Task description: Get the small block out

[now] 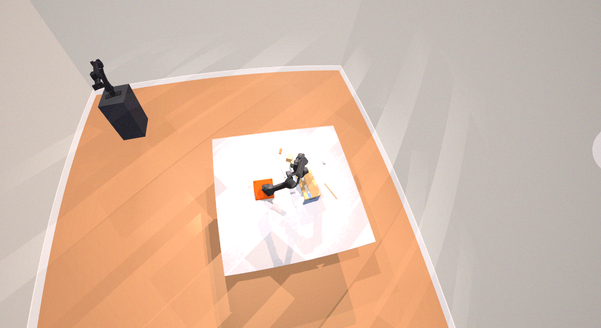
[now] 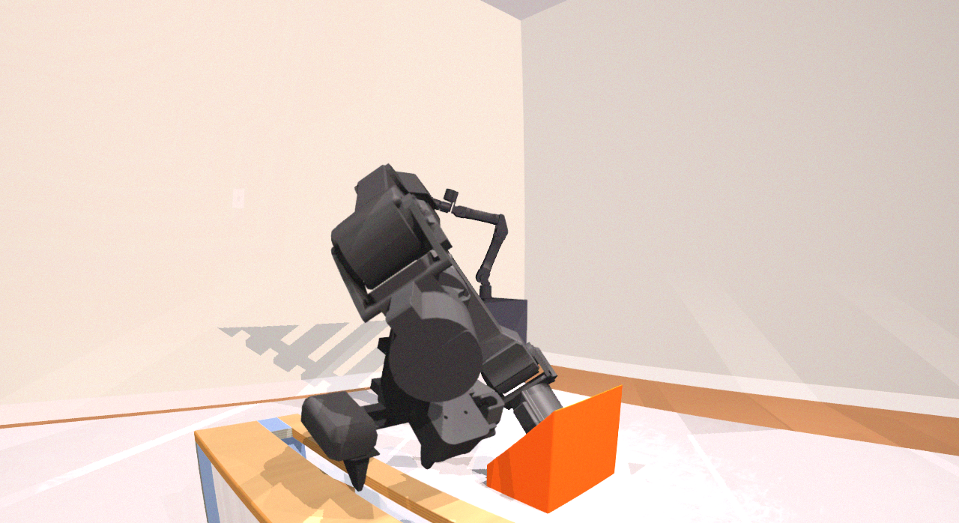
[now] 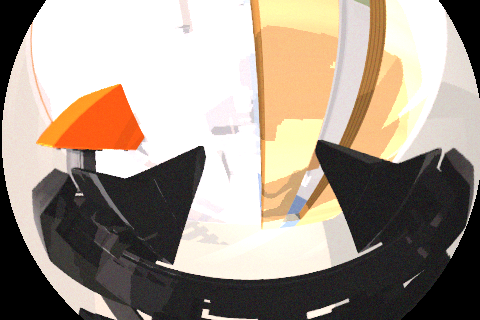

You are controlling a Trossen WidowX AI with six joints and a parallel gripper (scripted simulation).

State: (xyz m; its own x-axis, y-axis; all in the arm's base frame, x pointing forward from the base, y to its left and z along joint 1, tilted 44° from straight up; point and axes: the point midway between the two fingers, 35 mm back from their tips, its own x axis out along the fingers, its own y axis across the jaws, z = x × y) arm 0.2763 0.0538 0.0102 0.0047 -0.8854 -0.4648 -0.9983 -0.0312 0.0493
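Now: the clear-fronted box 3 cm ahead of my gripper tip, 1 cm to the right of it and 5 cm below it. Round my gripper tip: tan block 5 cm ahead, 4 cm to the right, 3 cm below; then thin orange stick 30 cm ahead, 13 cm to the right, 11 cm below.
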